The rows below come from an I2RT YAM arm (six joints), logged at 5 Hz.
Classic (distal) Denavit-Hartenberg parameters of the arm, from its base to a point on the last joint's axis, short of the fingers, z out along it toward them. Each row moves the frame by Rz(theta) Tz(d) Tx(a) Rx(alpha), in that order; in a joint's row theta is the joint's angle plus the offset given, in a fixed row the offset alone. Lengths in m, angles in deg.
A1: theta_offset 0  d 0.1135  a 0.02  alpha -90
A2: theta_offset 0  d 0  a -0.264  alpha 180
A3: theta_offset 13.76  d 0  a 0.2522  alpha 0
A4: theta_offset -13.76  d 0  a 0.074  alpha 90
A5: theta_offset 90  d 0  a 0  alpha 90
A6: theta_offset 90  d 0.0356  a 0  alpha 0
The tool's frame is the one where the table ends.
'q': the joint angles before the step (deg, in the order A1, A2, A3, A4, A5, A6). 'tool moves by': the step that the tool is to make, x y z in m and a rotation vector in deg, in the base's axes. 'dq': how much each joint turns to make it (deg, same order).
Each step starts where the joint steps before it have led.
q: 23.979 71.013 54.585 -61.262 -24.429 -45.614
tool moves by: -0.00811 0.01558 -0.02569 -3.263 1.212 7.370
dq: 5.112 2.373 -3.867 2.547 1.927 -2.893
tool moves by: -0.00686 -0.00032 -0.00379 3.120 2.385 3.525
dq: 0.177 -0.435 -1.323 -0.959 -4.301 -3.078
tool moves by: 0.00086 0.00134 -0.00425 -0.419 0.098 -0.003
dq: 0.263 0.611 -0.527 0.961 0.346 0.254
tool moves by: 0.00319 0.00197 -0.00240 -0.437 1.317 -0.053
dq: -0.001 1.584 0.613 -0.351 -0.262 0.089
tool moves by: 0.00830 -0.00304 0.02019 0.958 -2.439 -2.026
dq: -1.747 -0.700 4.036 -2.017 0.359 0.268
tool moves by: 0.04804 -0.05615 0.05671 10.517 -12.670 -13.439
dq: -18.445 -0.536 10.627 2.348 -6.954 -3.688
